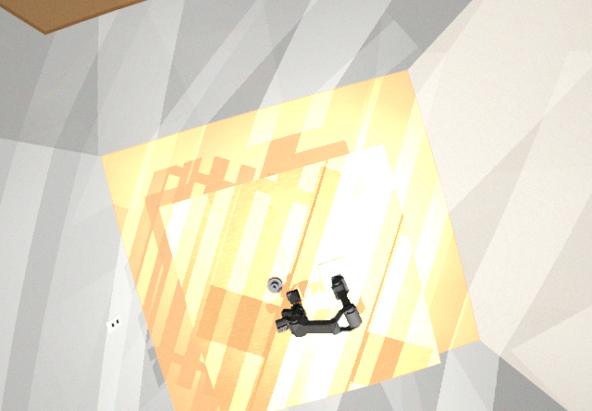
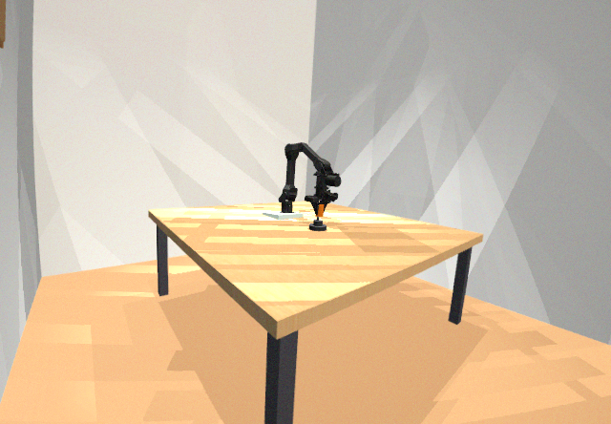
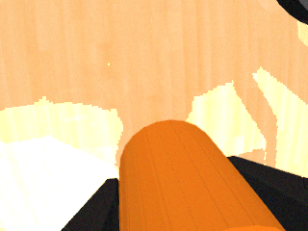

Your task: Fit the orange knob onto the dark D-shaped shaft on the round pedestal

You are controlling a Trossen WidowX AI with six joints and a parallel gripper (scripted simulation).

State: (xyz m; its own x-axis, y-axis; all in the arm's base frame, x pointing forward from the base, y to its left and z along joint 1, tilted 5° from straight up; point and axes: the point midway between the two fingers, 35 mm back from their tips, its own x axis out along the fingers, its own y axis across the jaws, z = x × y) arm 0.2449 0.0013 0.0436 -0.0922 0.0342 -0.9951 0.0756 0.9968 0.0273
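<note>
Right now the pedestal is 8 cm ahead of my gripper tip, 12 cm to the right of it and 2 cm below it. Round my gripper tip: orange knob: 2 cm above.
</note>
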